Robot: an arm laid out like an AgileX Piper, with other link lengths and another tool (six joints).
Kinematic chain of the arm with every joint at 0, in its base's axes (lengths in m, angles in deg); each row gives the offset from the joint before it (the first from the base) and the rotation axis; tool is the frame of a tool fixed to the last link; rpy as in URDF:
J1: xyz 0 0 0.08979 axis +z
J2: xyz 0 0 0 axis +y
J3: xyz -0.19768 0 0.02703 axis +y
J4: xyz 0.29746 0 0.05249 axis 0.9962 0 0.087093
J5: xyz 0 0 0 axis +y
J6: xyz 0.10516 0 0.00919 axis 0.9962 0 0.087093
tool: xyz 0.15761 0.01 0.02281 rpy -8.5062 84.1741 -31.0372
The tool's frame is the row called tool.
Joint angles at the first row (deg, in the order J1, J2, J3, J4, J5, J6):
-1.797, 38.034, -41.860, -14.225, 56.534, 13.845
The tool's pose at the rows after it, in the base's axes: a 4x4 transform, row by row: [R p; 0 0 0 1], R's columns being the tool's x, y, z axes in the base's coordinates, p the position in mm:
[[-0.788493, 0.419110, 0.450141, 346.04], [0.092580, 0.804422, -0.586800, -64.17], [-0.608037, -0.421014, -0.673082, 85.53], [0, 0, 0, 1]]
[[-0.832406, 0.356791, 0.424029, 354.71], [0.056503, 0.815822, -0.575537, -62.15], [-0.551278, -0.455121, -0.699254, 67.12], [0, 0, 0, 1]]
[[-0.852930, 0.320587, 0.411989, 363.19], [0.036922, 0.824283, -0.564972, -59.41], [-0.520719, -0.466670, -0.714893, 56.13], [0, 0, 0, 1]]
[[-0.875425, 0.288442, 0.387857, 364.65], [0.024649, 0.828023, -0.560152, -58.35], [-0.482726, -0.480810, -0.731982, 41.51], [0, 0, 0, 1]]
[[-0.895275, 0.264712, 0.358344, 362.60], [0.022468, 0.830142, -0.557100, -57.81], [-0.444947, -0.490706, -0.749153, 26.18], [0, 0, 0, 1]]
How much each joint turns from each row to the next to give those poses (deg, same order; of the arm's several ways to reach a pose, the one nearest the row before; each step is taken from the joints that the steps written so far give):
-1.331, 8.795, -1.737, -0.086, -0.834, 0.229
-0.311, 6.697, -2.853, 1.005, -0.430, -3.023
-0.002, 4.742, -2.278, 0.715, -0.684, -1.511
0.002, 3.345, -0.878, 0.254, -0.119, -0.920
0.000, 2.494, -0.095, 0.104, 0.000, -0.258

